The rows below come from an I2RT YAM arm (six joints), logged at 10 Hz.
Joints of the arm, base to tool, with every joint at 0 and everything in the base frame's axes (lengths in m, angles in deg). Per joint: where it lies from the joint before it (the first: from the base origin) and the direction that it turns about. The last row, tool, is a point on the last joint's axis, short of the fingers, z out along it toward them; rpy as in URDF.
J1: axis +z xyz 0 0 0.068
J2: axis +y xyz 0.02 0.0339 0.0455
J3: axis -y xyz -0.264 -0.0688 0
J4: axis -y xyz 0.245 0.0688 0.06
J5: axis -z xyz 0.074 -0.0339 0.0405
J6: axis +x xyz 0.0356 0 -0.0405
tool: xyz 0 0 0 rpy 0 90 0
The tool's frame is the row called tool.
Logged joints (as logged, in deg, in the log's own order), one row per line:
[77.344, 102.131, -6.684, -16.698, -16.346, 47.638]
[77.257, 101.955, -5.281, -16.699, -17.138, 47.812]
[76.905, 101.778, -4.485, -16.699, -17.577, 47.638]
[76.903, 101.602, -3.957, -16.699, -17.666, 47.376]
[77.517, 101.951, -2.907, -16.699, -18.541, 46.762]
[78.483, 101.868, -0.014, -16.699, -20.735, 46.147]
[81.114, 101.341, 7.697, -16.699, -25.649, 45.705]
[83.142, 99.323, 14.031, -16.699, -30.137, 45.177]
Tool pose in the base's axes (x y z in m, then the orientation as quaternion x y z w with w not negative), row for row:
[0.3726, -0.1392, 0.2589, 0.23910, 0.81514, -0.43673, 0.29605]
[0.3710, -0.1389, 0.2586, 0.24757, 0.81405, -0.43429, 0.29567]
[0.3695, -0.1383, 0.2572, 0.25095, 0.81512, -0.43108, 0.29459]
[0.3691, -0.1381, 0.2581, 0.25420, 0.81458, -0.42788, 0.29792]
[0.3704, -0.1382, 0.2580, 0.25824, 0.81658, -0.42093, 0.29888]
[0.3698, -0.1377, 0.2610, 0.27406, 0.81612, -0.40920, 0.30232]
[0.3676, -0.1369, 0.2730, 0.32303, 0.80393, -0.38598, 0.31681]
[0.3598, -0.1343, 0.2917, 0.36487, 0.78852, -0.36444, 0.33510]
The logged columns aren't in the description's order. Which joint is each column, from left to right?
Columns, left to right: J3, J2, J6, J1, J4, J5.
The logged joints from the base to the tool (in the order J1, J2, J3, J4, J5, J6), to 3 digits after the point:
[-16.698, 102.131, 77.344, -16.346, 47.638, -6.684]
[-16.699, 101.955, 77.257, -17.138, 47.812, -5.281]
[-16.699, 101.778, 76.905, -17.577, 47.638, -4.485]
[-16.699, 101.602, 76.903, -17.666, 47.376, -3.957]
[-16.699, 101.951, 77.517, -18.541, 46.762, -2.907]
[-16.699, 101.868, 78.483, -20.735, 46.147, -0.014]
[-16.699, 101.341, 81.114, -25.649, 45.705, 7.697]
[-16.699, 99.323, 83.142, -30.137, 45.177, 14.031]

